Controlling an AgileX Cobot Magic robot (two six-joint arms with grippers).
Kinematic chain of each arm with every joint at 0, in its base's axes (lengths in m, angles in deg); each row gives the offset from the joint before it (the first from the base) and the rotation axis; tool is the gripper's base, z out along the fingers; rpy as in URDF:
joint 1: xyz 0 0 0.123 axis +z
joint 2: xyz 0 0 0 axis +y
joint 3: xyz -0.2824 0 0.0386 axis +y
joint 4: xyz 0.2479 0 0.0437 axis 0.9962 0 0.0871
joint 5: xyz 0 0 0 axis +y
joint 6: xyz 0.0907 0 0.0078 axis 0.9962 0 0.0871
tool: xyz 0 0 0 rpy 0 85 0
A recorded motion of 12 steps. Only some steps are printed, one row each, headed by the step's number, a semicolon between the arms.
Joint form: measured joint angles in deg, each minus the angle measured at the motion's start. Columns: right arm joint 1, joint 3, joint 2, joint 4, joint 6, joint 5; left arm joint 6, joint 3, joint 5, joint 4, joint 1, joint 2.
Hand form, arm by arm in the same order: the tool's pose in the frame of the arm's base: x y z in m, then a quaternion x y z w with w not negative. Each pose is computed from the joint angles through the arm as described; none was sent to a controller.
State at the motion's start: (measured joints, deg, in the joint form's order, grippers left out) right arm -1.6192 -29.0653 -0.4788 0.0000 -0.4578 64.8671; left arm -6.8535 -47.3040 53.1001 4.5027 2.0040 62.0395
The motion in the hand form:
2: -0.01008 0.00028 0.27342 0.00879 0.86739 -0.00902 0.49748; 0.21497 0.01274 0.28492 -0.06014 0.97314 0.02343 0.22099
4: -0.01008 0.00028 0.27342 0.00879 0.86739 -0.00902 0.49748; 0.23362 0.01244 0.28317 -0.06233 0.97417 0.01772 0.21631
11: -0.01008 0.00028 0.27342 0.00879 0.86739 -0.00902 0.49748; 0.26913 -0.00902 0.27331 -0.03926 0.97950 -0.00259 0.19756
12: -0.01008 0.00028 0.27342 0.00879 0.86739 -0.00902 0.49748; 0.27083 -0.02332 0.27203 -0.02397 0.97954 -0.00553 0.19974
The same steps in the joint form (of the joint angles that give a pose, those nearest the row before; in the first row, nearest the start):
2: 0.00 0.00 0.00 0.00 0.00 0.00; 0.00 -2.82 -0.67 -0.37 0.00 5.24
4: 0.00 0.00 0.00 0.00 0.00 0.00; 0.00 -5.62 -1.51 -1.08 0.00 9.41
11: 0.00 0.00 0.00 0.00 0.00 0.00; -1.13 -10.86 -2.39 -2.51 -4.45 17.68
12: 0.00 0.00 0.00 0.00 0.00 0.00; -2.93 -11.01 -2.95 -1.73 -7.64 18.20

